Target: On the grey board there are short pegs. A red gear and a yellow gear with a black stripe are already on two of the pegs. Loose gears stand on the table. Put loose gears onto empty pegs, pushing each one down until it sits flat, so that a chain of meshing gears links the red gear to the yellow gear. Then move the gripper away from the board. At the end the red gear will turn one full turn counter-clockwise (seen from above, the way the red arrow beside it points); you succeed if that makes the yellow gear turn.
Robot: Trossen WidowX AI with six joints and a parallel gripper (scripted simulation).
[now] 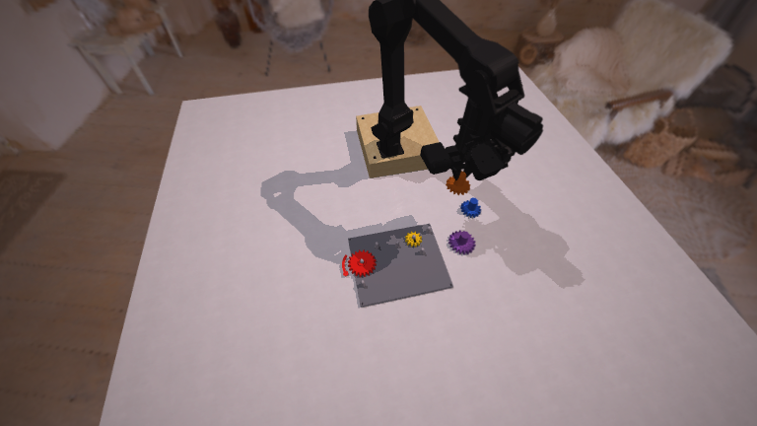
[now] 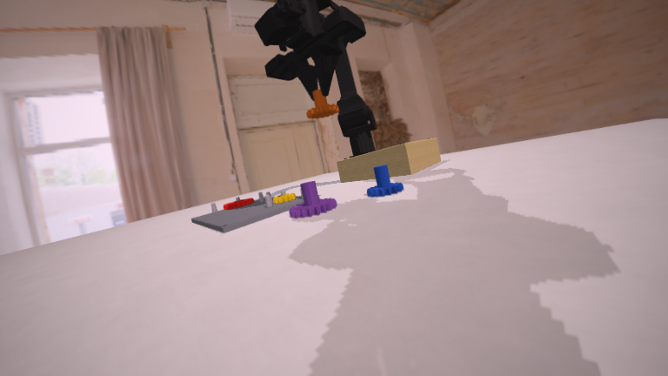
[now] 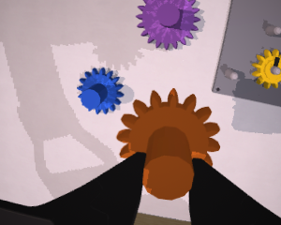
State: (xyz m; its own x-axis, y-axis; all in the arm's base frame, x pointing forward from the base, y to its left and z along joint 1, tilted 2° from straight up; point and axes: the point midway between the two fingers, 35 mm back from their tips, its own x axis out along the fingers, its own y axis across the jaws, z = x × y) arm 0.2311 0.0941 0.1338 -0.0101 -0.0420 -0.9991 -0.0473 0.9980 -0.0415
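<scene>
My gripper tip is now 15 cm above the blue gear, 7 cm to the right of it and 2 cm past it. Also, from my gripper tip: purple gear: 15 cm below, 7 cm ahead, 1 cm to the left; orange gear: 1 cm below; yellow gear: 15 cm below, 10 cm to the right, 4 cm ahead.
</scene>
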